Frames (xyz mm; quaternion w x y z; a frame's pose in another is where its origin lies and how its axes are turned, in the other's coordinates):
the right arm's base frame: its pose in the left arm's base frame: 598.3 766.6 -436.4 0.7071 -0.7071 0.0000 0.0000
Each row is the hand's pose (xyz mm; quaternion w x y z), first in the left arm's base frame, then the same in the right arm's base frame.
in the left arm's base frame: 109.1 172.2 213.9 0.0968 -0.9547 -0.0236 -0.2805
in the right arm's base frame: -489.2 -650.3 -594.4 0.7435 -0.6066 0.1817 -0.2150
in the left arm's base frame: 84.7 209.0 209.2 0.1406 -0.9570 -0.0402 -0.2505
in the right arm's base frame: -513.6 -645.6 -557.6 0.7761 -0.5773 0.1487 -0.2056
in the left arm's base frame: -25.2 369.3 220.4 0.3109 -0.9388 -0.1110 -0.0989
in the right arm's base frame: -623.5 -656.8 -397.3 0.8836 -0.4440 -0.0086 -0.1484
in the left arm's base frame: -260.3 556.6 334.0 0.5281 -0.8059 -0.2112 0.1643
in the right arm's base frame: -858.6 -770.4 -210.0 0.9433 -0.1964 -0.2655 -0.0332
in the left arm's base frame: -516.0 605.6 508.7 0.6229 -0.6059 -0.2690 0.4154
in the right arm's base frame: -1114.3 -945.1 -161.0 0.8689 0.0120 -0.4839 0.1035
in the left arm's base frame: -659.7 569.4 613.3 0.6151 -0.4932 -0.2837 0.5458
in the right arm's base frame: -1258.0 -1049.7 -197.2 0.7837 0.0862 -0.5866 0.1853
